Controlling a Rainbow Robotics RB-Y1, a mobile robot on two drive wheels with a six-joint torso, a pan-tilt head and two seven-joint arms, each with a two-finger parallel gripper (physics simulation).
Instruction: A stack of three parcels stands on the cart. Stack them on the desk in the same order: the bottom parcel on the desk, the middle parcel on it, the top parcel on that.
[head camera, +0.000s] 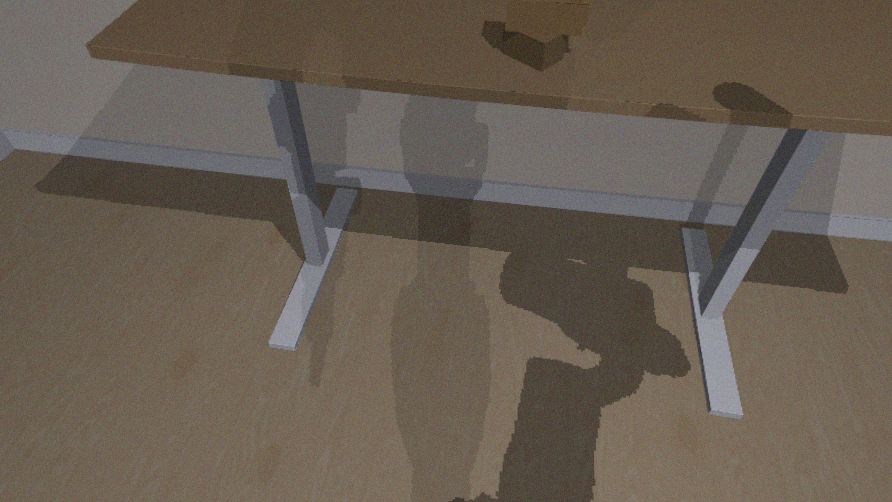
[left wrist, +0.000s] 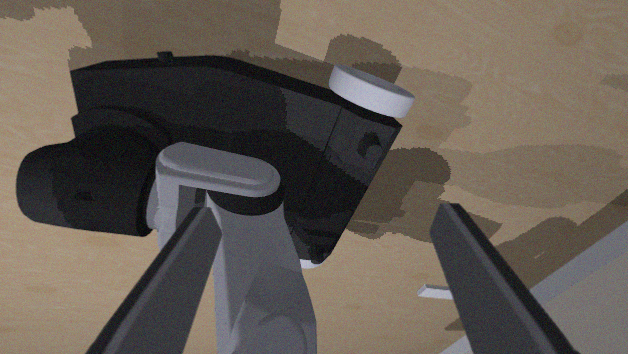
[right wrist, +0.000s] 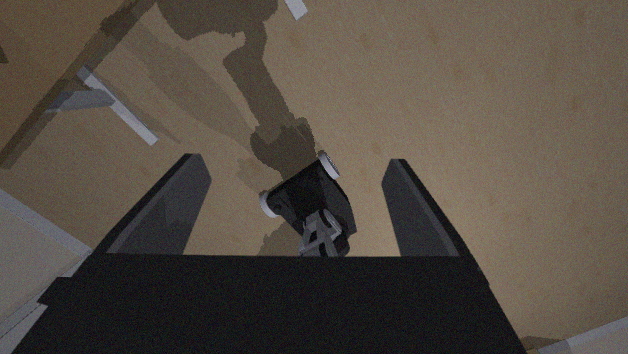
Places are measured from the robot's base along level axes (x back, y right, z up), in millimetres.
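Where they show: left gripper, fingertip midpoint: (left wrist: 322, 219); right gripper, fingertip midpoint: (right wrist: 297, 169).
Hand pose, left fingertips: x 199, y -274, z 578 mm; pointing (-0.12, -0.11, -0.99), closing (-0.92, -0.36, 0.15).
After its pixels a point has its place.
In the head view, part of the parcels shows at the top edge on the desk (head camera: 312, 37) @(x -898, y -394, z 951 mm) (right wrist: 40, 40) @(x -829, y 101, z 951 mm). A lower brown parcel (head camera: 524, 49) @(x -872, y -13, z 976 mm) sits on the desk top, its corner turned to the front. Another brown parcel (head camera: 543, 17) @(x -881, y 11, z 1028 mm) rests on it at a different angle, cut off by the frame. The third parcel cannot be made out. The cart does not show. My left gripper (left wrist: 322, 219) @(x 199, y -274, z 578 mm) is open and empty, over the floor and my own base. My right gripper (right wrist: 297, 169) @(x -461, y 405, z 1264 mm) is open and empty, high above the floor, apart from the parcels.
The desk's front edge runs across the head view. Its pale legs (head camera: 305, 212) @(x -1134, y -600, z 268 mm) (head camera: 742, 249) @(x -1108, y 617, z 330 mm) stand on long feet. A wall with a skirting board (head camera: 561, 196) @(x -1561, y 184, z 60 mm) is behind. My dark wheeled base (left wrist: 225, 100) @(x 303, y -171, z 170 mm) (right wrist: 310, 195) @(x 79, y 45, z 169 mm) stands on the wooden floor. Shadows cross the floor and desk.
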